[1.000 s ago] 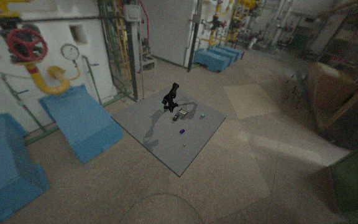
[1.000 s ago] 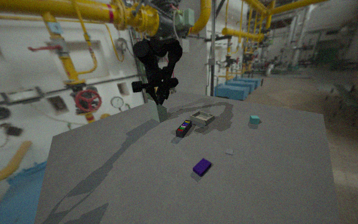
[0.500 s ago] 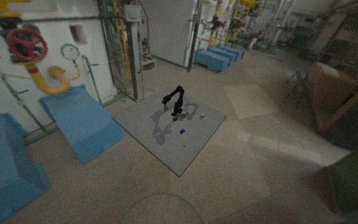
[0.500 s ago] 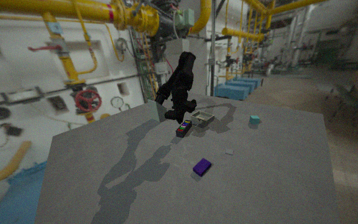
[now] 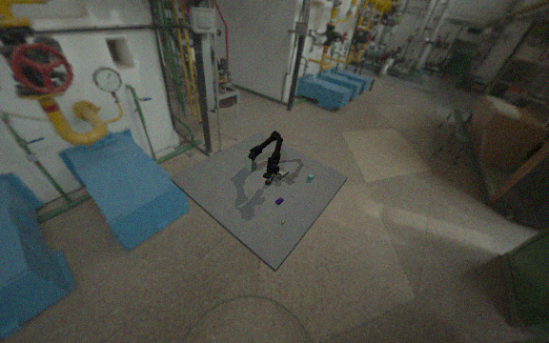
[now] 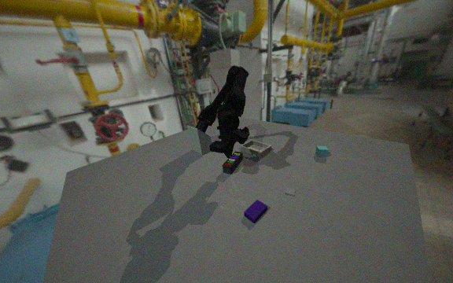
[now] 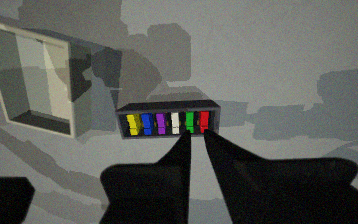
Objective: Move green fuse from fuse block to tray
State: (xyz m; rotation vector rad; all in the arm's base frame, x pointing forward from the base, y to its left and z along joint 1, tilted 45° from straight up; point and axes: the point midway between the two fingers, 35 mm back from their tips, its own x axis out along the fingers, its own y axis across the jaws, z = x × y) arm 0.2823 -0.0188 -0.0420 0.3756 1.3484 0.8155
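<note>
My gripper tip is now 4 cm above the green fuse. The rest, counted from my gripper tip: tray (1 cm behind, 21 cm to the left, 6 cm below); then white fuse (1 cm behind, 2 cm to the left, 4 cm below); then red fuse (1 cm to the right, 4 cm below).
</note>
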